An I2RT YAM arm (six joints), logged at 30 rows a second.
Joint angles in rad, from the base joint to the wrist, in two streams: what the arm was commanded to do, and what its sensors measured. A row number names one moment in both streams.
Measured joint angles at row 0:
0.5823, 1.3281, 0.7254, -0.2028, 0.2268, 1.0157
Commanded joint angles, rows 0 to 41:
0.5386, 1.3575, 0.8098, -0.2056, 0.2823, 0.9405
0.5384, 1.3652, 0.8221, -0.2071, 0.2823, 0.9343
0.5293, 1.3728, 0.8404, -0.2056, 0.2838, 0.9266
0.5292, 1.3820, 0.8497, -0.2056, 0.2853, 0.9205
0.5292, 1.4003, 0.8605, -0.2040, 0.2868, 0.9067
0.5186, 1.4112, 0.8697, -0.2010, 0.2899, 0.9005
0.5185, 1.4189, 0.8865, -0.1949, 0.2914, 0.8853
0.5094, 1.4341, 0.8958, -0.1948, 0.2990, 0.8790
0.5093, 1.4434, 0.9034, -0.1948, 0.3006, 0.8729
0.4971, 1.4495, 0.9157, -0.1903, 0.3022, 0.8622
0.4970, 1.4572, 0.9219, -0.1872, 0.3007, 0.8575
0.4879, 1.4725, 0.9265, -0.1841, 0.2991, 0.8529
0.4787, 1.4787, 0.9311, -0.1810, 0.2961, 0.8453
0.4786, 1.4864, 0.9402, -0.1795, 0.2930, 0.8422
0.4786, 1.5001, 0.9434, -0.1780, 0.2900, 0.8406
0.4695, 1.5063, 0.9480, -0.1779, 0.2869, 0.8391
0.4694, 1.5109, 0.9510, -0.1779, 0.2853, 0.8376
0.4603, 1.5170, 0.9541, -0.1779, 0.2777, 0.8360
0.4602, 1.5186, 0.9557, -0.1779, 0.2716, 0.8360
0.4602, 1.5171, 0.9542, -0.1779, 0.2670, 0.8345
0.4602, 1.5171, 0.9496, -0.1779, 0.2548, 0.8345
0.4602, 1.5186, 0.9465, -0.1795, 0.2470, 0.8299
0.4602, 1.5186, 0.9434, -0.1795, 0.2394, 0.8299
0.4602, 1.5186, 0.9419, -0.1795, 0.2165, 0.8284
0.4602, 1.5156, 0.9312, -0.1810, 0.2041, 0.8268
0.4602, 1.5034, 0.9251, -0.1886, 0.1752, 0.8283
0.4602, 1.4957, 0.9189, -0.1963, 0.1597, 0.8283
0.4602, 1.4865, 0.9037, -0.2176, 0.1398, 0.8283
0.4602, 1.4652, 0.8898, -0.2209, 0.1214, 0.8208
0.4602, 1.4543, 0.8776, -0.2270, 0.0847, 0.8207
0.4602, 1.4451, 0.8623, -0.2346, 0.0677, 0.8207
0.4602, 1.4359, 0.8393, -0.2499, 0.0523, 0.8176
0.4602, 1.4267, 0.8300, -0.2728, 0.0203, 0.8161
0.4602, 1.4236, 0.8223, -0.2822, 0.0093, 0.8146
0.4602, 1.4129, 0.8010, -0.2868, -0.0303, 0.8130
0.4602, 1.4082, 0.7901, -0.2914, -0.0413, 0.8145
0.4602, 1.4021, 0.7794, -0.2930, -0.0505, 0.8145
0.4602, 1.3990, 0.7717, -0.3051, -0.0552, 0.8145
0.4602, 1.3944, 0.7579, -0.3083, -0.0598, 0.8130
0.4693, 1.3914, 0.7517, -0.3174, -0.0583, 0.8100
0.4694, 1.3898, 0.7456, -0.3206, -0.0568, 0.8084
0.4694, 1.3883, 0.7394, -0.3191, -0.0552, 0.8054
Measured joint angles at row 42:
0.4652, 1.4216, 0.7589, -0.2890, -0.0185, 0.8268
